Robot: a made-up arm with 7 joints. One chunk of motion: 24 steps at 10 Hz.
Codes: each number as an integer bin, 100 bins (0 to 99) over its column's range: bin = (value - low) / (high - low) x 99, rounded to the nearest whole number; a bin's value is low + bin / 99 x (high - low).
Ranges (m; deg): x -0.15..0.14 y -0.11..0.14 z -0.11..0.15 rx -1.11..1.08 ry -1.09..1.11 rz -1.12..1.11
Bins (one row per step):
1: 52 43 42 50 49 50
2: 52 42 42 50 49 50
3: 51 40 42 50 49 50
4: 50 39 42 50 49 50
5: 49 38 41 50 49 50
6: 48 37 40 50 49 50
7: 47 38 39 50 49 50
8: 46 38 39 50 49 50
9: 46 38 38 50 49 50
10: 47 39 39 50 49 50
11: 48 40 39 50 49 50
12: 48 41 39 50 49 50
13: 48 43 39 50 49 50
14: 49 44 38 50 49 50
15: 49 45 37 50 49 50
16: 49 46 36 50 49 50
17: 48 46 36 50 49 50
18: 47 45 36 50 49 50
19: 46 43 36 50 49 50
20: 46 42 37 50 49 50
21: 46 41 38 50 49 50
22: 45 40 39 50 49 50
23: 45 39 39 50 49 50
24: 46 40 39 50 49 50
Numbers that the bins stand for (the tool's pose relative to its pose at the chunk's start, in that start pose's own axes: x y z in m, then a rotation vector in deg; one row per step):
1: 0.0023 -0.0014 0.0003 0.00 0.00 0.01
2: 0.0023 -0.0039 0.0003 0.00 0.00 0.01
3: -0.0006 -0.0090 0.0003 0.00 0.00 0.01
4: -0.0035 -0.0115 0.0003 0.00 0.00 0.01
5: -0.0065 -0.0140 -0.0023 0.00 0.00 0.01
6: -0.0094 -0.0166 -0.0049 0.00 0.00 0.01
7: -0.0123 -0.0140 -0.0076 0.00 0.00 0.01
8: -0.0153 -0.0140 -0.0076 0.00 0.00 0.01
9: -0.0153 -0.0140 -0.0102 0.00 0.00 0.01
10: -0.0123 -0.0115 -0.0076 0.00 0.00 0.01
11: -0.0094 -0.0090 -0.0076 0.00 0.00 0.01
12: -0.0094 -0.0065 -0.0076 0.00 0.00 0.01
13: -0.0094 -0.0014 -0.0076 0.00 0.00 0.01
14: -0.0065 0.0011 -0.0102 0.00 0.00 0.01
15: -0.0065 0.0036 -0.0128 0.00 0.00 0.01
16: -0.0065 0.0062 -0.0155 0.00 0.00 0.01
17: -0.0094 0.0062 -0.0155 0.00 0.00 0.01
18: -0.0123 0.0036 -0.0155 0.00 0.00 0.01
19: -0.0153 -0.0014 -0.0155 0.00 0.00 0.01
20: -0.0153 -0.0039 -0.0128 0.00 0.00 0.01
21: -0.0153 -0.0065 -0.0102 0.00 0.00 0.01
22: -0.0182 -0.0090 -0.0076 0.00 0.00 0.01
23: -0.0182 -0.0115 -0.0076 0.00 0.00 0.01
24: -0.0153 -0.0090 -0.0076 0.00 0.00 0.01

